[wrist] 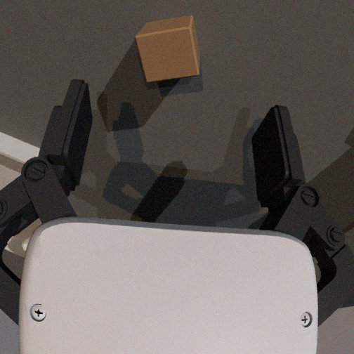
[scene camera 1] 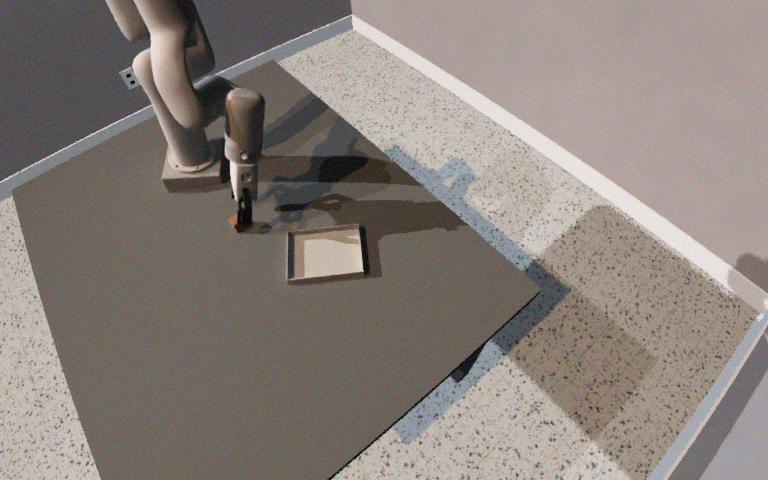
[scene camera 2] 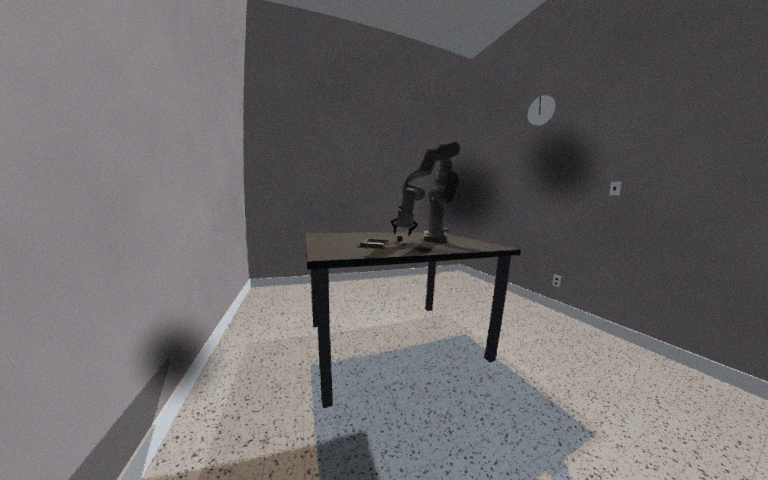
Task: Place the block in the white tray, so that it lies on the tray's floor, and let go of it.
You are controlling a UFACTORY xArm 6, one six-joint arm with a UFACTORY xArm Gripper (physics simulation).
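Seen in the pictures: gripper, between the fingertips: (scene camera 1: 241,210) (scene camera 2: 401,234); arm's base, origin of its link: (scene camera 1: 193,157) (scene camera 2: 435,233).
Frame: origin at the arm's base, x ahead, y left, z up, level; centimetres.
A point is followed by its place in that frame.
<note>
The orange-brown block (scene camera 1: 233,222) @(z -1.0, x 26.3, y 3.5 cm) (scene camera 2: 399,238) @(z -2.5, x 26.2, y 5.6 cm) (wrist: 170,56) sits on the table, partly hidden behind a finger in scene camera 1. My gripper (scene camera 1: 244,221) @(z 0.4, x 25.0, y 6.4 cm) (scene camera 2: 402,233) @(z 0.4, x 25.0, y 6.4 cm) (wrist: 178,108) is open and empty, pointing down a little above the table. In the wrist view the block is beyond the fingertips, toward the top of the view and between the two fingers' lines. The white tray (scene camera 1: 333,261) @(z -4.0, x 46.0, y 20.5 cm) (scene camera 2: 373,243) @(z -4.3, x 43.9, y 14.5 cm) (wrist: 19,150) is empty and stands to the right of the block in scene camera 1; part of its rim shows at the left of the wrist view.
The grey-brown table top (scene camera 1: 186,339) @(z -4.3, x 48.0, y -14.8 cm) (scene camera 2: 334,243) @(z -4.3, x 66.5, y 15.2 cm) (wrist: 300,50) carries the block, the tray and the arm's base (scene camera 1: 192,180) @(z -1.2, x 7.1, y -2.4 cm) (scene camera 2: 435,238) @(z -2.2, x 2.4, y 6.9 cm). The base stands behind the gripper in scene camera 1. Shadows of the arm fall across the table around the gripper and tray.
</note>
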